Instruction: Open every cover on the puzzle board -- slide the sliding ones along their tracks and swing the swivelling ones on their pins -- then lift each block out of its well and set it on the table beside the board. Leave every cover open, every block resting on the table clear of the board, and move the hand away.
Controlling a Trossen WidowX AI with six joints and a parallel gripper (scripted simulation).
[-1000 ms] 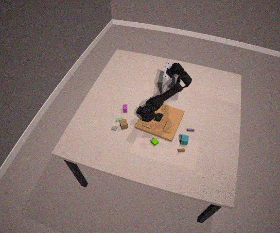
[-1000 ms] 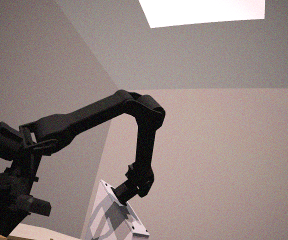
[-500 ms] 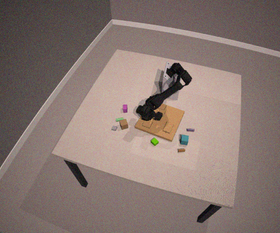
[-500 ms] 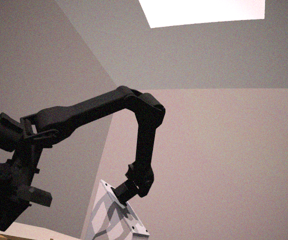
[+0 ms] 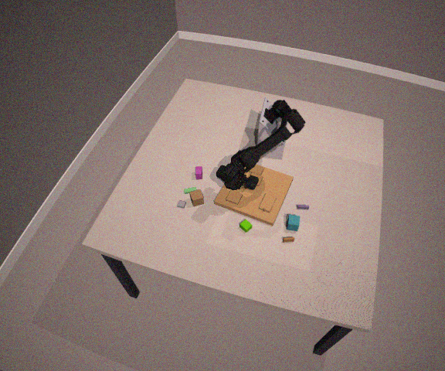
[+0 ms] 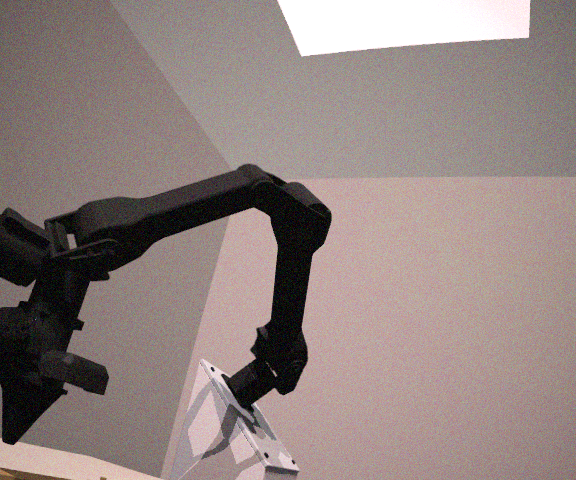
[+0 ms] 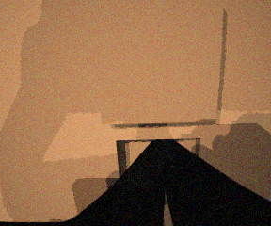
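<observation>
My gripper tip is 8 cm to the right of the tan puzzle board, 6 cm past it and 4 cm above it. From my gripper tip the other things lie so: magenta block 21 cm to the right, 8 cm behind, 4 cm below; then brown cube 18 cm to the right, 7 cm ahead, 3 cm below; then bright green cube 16 cm ahead, 8 cm to the left, 5 cm below.
</observation>
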